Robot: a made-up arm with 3 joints.
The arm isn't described. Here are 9 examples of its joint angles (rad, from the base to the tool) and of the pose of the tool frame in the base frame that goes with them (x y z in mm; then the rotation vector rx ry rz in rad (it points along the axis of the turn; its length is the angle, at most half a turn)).
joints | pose
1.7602 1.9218 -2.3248 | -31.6 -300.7 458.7 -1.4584 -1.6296 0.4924
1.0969 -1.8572 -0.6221 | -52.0 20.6 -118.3 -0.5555 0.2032 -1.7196
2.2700 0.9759 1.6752 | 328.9 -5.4 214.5 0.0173 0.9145 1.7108
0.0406 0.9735 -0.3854 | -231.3 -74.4 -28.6 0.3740 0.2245 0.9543
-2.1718 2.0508 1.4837 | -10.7 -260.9 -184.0 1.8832 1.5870 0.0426
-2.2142 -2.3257 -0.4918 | 7.7 -60.7 236.4 -2.5918 1.3711 0.9627
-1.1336 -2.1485 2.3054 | 15.8 -143.3 398.0 -0.4080 1.3336 -1.2428
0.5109 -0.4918 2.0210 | 64.8 282.2 192.3 -2.0495 0.8166 0.2041
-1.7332 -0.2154 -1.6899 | 179.1 287.1 -11.1 1.3773 -1.4267 1.3381
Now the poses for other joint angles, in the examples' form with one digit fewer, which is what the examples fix.
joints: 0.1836 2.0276 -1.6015
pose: -297 -292 -57 1.141 1.691 1.462
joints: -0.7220 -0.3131 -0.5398
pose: -11 128 -107 0.625 -0.783 -0.099
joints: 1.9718 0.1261 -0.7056
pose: -52 101 288 0.580 1.918 -0.617
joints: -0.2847 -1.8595 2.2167
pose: 262 -32 278 -1.232 1.728 -1.105
